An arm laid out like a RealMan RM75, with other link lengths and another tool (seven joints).
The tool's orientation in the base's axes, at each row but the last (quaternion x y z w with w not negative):
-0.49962, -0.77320, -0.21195, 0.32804
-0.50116, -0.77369, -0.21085, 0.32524
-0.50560, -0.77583, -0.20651, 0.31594
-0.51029, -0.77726, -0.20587, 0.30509
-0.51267, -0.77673, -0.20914, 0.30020
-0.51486, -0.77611, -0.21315, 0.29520
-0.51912, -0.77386, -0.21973, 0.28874
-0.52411, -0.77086, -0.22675, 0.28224
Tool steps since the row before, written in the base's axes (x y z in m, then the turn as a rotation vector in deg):
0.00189, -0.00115, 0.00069, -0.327, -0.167, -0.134
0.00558, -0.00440, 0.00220, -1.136, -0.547, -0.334
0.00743, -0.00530, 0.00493, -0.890, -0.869, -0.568
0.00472, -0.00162, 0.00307, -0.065, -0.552, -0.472
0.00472, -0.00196, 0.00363, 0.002, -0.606, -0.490
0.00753, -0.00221, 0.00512, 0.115, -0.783, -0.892
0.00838, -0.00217, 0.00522, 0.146, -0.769, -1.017
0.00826, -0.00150, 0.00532, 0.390, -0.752, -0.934
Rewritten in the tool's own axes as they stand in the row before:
-0.00077, 0.00125, -0.00179, -0.109, -0.367, 0.080
-0.00283, 0.00329, -0.00604, -0.263, -1.260, 0.208
-0.00217, 0.00466, -0.00901, -0.708, -1.165, 0.101
-0.00036, 0.00372, -0.00451, -0.673, -0.282, 0.013
-0.00023, 0.00366, -0.00509, -0.741, -0.241, -0.025
-0.00024, 0.00627, -0.00696, -1.166, -0.214, 0.131
-0.00041, 0.00722, -0.00707, -1.250, -0.185, 0.225
0.00015, 0.00750, -0.00652, -1.253, 0.053, 0.127

